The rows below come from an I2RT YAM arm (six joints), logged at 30 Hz.
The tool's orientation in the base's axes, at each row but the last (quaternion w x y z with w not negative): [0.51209, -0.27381, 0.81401, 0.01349]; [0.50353, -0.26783, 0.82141, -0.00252]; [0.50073, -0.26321, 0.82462, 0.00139]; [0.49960, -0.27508, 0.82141, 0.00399]
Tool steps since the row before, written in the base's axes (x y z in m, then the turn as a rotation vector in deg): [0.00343, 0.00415, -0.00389, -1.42, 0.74, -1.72]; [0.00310, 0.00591, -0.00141, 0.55, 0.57, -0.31]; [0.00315, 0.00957, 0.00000, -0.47, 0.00, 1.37]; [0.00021, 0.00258, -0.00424, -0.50, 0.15, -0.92]
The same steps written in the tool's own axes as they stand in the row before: [0.00036, 0.00296, 0.00594, 1.59, 1.73, -0.13]; [-0.00253, 0.00409, 0.00483, -0.19, 0.33, 0.76]; [-0.00527, 0.00687, 0.00514, -0.96, -0.15, -1.07]; [0.00226, 0.00323, 0.00302, 0.86, 0.60, 0.09]
